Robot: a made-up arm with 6 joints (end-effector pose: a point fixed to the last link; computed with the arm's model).
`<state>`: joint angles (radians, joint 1 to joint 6).
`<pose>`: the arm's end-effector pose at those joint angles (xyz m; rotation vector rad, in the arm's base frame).
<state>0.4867 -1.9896 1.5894 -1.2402 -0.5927 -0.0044</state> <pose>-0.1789 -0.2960 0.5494 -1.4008 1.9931 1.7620</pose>
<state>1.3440 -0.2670 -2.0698 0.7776 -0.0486 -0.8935</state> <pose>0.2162 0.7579 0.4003 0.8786 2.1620 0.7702</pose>
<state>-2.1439 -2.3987 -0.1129 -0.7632 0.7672 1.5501</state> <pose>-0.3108 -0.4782 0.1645 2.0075 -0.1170 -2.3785</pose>
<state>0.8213 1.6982 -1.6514 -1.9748 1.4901 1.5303</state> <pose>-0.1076 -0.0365 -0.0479 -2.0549 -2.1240 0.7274</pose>
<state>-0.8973 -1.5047 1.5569 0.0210 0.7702 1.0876</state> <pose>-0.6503 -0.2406 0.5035 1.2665 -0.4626 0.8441</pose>
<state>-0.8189 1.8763 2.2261 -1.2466 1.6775 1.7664</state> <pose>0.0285 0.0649 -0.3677 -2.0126 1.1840 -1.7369</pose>
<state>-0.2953 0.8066 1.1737 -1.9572 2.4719 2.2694</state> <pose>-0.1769 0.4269 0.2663 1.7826 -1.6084 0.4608</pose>
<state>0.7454 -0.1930 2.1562 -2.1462 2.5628 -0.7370</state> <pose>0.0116 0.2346 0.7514 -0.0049 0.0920 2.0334</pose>
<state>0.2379 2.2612 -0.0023 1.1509 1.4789 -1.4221</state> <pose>0.0245 -0.3775 -0.3981 2.8616 0.0546 -0.2581</pose>
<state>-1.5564 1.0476 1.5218 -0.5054 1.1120 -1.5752</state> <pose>0.2231 0.5962 -0.2476 1.2732 2.6037 -0.9530</pose>
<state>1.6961 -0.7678 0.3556 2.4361 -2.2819 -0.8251</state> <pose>0.2459 0.2129 -0.1004 1.0106 -1.0236 1.5001</pose>
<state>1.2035 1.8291 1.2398 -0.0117 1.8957 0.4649</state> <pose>-0.6465 0.3303 -0.0299 -2.1640 1.5417 0.0988</pose>
